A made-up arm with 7 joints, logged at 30 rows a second.
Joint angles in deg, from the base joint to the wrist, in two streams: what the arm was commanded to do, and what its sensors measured. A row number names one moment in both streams.
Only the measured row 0 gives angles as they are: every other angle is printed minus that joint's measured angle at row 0.
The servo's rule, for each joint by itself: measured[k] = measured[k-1] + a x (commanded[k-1-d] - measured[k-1]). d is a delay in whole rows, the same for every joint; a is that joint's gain. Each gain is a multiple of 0.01, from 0.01 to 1. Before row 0 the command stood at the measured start. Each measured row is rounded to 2 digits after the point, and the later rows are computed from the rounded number. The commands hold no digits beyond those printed.
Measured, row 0:
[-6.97, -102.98, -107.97, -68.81, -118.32, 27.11, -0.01]
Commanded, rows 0 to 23:
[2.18, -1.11, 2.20, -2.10, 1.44, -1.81, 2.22]
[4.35, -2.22, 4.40, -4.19, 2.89, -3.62, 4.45]
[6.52, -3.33, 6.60, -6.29, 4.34, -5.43, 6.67]
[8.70, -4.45, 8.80, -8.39, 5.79, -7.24, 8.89]
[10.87, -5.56, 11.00, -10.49, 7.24, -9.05, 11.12]
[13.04, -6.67, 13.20, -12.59, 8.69, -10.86, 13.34]
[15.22, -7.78, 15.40, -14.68, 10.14, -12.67, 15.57]
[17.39, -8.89, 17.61, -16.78, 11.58, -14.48, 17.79]
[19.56, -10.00, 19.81, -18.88, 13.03, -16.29, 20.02]
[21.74, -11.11, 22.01, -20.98, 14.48, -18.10, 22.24]
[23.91, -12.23, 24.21, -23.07, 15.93, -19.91, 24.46]
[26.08, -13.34, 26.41, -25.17, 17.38, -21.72, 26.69]
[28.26, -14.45, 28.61, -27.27, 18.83, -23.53, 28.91]
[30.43, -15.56, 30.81, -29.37, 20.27, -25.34, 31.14]
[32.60, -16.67, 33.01, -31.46, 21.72, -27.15, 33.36]
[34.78, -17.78, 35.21, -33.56, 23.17, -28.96, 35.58]
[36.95, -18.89, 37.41, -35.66, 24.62, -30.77, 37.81]
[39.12, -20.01, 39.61, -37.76, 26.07, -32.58, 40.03]
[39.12, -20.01, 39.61, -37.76, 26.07, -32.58, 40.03]
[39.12, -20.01, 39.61, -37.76, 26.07, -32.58, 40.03]
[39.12, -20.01, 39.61, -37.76, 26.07, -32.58, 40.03]
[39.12, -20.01, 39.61, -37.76, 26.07, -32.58, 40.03]
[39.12, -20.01, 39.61, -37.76, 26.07, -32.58, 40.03]
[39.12, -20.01, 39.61, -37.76, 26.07, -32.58, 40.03]
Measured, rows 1 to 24:
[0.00, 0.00, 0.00, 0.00, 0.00, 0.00, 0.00]
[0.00, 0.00, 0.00, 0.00, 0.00, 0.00, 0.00]
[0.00, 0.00, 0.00, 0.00, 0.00, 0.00, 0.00]
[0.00, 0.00, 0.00, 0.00, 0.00, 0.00, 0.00]
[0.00, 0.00, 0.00, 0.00, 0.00, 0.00, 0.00]
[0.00, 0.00, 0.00, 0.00, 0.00, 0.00, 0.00]
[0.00, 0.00, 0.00, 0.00, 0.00, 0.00, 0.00]
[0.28, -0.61, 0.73, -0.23, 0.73, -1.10, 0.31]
[0.81, -1.50, 1.94, -0.67, 1.83, -2.64, 0.89]
[1.55, -2.51, 3.48, -1.29, 3.11, -4.34, 1.70]
[2.48, -3.58, 5.24, -2.07, 4.48, -6.11, 2.71]
[3.57, -4.67, 7.14, -3.00, 5.89, -7.90, 3.89]
[4.80, -5.77, 9.14, -4.05, 7.32, -9.71, 5.21]
[6.15, -6.88, 11.21, -5.22, 8.76, -11.52, 6.66]
[7.61, -7.99, 13.32, -6.49, 10.20, -13.33, 8.22]
[9.16, -9.10, 15.46, -7.85, 11.64, -15.14, 9.87]
[10.80, -10.21, 17.62, -9.29, 13.09, -16.95, 11.60]
[12.50, -11.32, 19.79, -10.81, 14.54, -18.76, 13.40]
[14.27, -12.43, 21.97, -12.39, 15.99, -20.57, 15.26]
[16.09, -13.54, 24.16, -14.03, 17.44, -22.38, 17.17]
[17.95, -14.65, 26.35, -15.72, 18.88, -24.19, 19.13]
[19.85, -15.76, 28.55, -17.45, 20.33, -26.00, 21.12]
[21.79, -16.87, 30.75, -19.22, 21.78, -27.81, 23.14]
[23.76, -17.98, 32.95, -21.03, 23.23, -29.62, 25.19]
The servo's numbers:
d 7
a 0.13 0.55 0.33 0.11 0.51 0.61 0.14

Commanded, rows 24 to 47:
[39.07, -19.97, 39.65, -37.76, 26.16, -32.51, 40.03]
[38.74, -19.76, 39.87, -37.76, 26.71, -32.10, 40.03]
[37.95, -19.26, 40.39, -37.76, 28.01, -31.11, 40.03]
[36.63, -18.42, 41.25, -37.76, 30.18, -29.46, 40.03]
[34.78, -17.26, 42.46, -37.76, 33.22, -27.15, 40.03]
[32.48, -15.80, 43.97, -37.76, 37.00, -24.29, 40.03]
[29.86, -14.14, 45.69, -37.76, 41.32, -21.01, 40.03]
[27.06, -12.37, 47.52, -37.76, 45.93, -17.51, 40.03]
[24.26, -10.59, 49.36, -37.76, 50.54, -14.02, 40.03]
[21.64, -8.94, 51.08, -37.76, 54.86, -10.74, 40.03]
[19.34, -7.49, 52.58, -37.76, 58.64, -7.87, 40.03]
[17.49, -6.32, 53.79, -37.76, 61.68, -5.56, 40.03]
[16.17, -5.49, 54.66, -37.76, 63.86, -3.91, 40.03]
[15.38, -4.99, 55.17, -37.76, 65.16, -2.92, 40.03]
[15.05, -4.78, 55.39, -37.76, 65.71, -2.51, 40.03]
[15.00, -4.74, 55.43, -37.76, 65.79, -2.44, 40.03]
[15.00, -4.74, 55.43, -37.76, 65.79, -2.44, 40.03]
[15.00, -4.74, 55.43, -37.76, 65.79, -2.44, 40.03]
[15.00, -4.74, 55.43, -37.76, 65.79, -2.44, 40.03]
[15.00, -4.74, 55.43, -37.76, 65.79, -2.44, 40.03]
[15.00, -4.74, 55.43, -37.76, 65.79, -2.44, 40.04]
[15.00, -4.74, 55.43, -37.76, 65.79, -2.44, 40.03]
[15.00, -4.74, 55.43, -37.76, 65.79, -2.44, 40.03]
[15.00, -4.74, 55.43, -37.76, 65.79, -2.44, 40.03]
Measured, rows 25 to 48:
[25.76, -19.10, 35.15, -22.87, 24.68, -31.43, 27.27]
[27.50, -19.60, 36.62, -24.51, 25.39, -32.13, 29.06]
[29.01, -19.83, 37.61, -25.97, 25.74, -32.40, 30.60]
[30.32, -19.93, 38.27, -27.27, 25.91, -32.51, 31.92]
[31.46, -19.97, 38.71, -28.42, 25.99, -32.55, 33.06]
[32.46, -19.99, 39.01, -29.45, 26.03, -32.57, 34.04]
[33.33, -20.00, 39.21, -30.36, 26.05, -32.58, 34.88]
[34.08, -19.98, 39.36, -31.17, 26.11, -32.54, 35.60]
[34.69, -19.86, 39.53, -31.89, 26.42, -32.27, 36.22]
[35.11, -19.53, 39.81, -32.54, 27.23, -31.56, 36.75]
[35.31, -18.92, 40.29, -33.11, 28.73, -30.28, 37.21]
[35.24, -18.01, 41.01, -33.62, 31.02, -28.37, 37.60]
[34.88, -16.79, 41.99, -34.08, 34.07, -25.88, 37.94]
[34.23, -15.33, 43.21, -34.48, 37.77, -22.91, 38.23]
[33.30, -13.70, 44.63, -34.84, 41.93, -19.62, 38.48]
[32.12, -11.99, 46.19, -35.16, 46.32, -16.20, 38.70]
[30.76, -10.31, 47.80, -35.45, 50.68, -12.87, 38.89]
[29.28, -8.76, 49.38, -35.70, 54.74, -9.82, 39.05]
[27.75, -7.42, 50.84, -35.93, 58.28, -7.22, 39.19]
[26.24, -6.36, 52.10, -36.13, 61.13, -5.20, 39.31]
[24.83, -5.61, 53.11, -36.31, 63.19, -3.81, 39.41]
[23.56, -5.15, 53.86, -36.47, 64.48, -3.02, 39.50]
[22.45, -4.92, 54.38, -36.61, 65.15, -2.67, 39.57]
[21.48, -4.82, 54.73, -36.74, 65.48, -2.53, 39.63]

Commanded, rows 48 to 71:
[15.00, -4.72, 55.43, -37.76, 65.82, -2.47, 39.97]
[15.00, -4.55, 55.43, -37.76, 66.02, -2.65, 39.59]
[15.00, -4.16, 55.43, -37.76, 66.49, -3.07, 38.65]
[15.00, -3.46, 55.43, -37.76, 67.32, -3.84, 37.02]
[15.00, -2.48, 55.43, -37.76, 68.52, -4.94, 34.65]
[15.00, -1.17, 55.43, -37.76, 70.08, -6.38, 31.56]
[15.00, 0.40, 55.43, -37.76, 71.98, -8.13, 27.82]
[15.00, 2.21, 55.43, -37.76, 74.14, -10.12, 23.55]
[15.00, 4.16, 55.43, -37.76, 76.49, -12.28, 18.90]
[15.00, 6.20, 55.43, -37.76, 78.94, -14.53, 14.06]
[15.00, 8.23, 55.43, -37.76, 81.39, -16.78, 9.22]
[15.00, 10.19, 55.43, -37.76, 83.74, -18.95, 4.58]
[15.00, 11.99, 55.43, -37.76, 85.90, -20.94, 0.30]
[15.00, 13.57, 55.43, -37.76, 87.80, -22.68, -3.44]
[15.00, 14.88, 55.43, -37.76, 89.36, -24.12, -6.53]
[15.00, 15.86, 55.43, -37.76, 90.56, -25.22, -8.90]
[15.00, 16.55, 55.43, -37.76, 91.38, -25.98, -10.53]
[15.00, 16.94, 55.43, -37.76, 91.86, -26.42, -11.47]
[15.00, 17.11, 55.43, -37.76, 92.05, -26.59, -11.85]
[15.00, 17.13, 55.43, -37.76, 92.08, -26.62, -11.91]
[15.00, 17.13, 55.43, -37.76, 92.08, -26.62, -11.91]
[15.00, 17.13, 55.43, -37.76, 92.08, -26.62, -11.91]
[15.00, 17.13, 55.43, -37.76, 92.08, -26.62, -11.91]
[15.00, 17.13, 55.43, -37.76, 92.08, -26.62, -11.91]
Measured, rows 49 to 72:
[20.64, -4.78, 54.96, -36.85, 65.64, -2.48, 39.69]
[19.91, -4.76, 55.12, -36.95, 65.72, -2.46, 39.74]
[19.27, -4.75, 55.22, -37.04, 65.76, -2.45, 39.78]
[18.71, -4.74, 55.29, -37.12, 65.78, -2.44, 39.82]
[18.23, -4.74, 55.34, -37.19, 65.79, -2.44, 39.85]
[17.81, -4.74, 55.37, -37.25, 65.79, -2.44, 39.88]
[17.44, -4.74, 55.39, -37.31, 65.79, -2.44, 39.90]
[17.12, -4.73, 55.40, -37.36, 65.81, -2.46, 39.91]
[16.84, -4.63, 55.41, -37.40, 65.92, -2.58, 39.87]
[16.60, -4.37, 55.42, -37.44, 66.21, -2.88, 39.70]
[16.39, -3.87, 55.42, -37.48, 66.78, -3.47, 39.32]
[16.21, -3.11, 55.42, -37.51, 67.67, -4.37, 38.67]
[16.05, -2.04, 55.42, -37.54, 68.90, -5.60, 37.67]
[15.91, -0.70, 55.42, -37.56, 70.47, -7.14, 36.29]
[15.79, 0.90, 55.42, -37.58, 72.34, -8.96, 34.51]
[15.69, 2.69, 55.42, -37.60, 74.46, -10.99, 32.32]
[15.60, 4.62, 55.42, -37.62, 76.74, -13.15, 29.76]
[15.52, 6.61, 55.42, -37.64, 79.11, -15.36, 26.88]
[15.45, 8.58, 55.42, -37.65, 81.47, -17.55, 23.76]
[15.39, 10.46, 55.42, -37.66, 83.73, -19.62, 20.48]
[15.34, 12.17, 55.42, -37.67, 85.81, -21.49, 17.13]
[15.30, 13.66, 55.42, -37.68, 87.62, -23.09, 13.82]
[15.26, 14.87, 55.42, -37.69, 89.12, -24.39, 10.64]
[15.23, 15.79, 55.42, -37.70, 90.27, -25.36, 7.68]

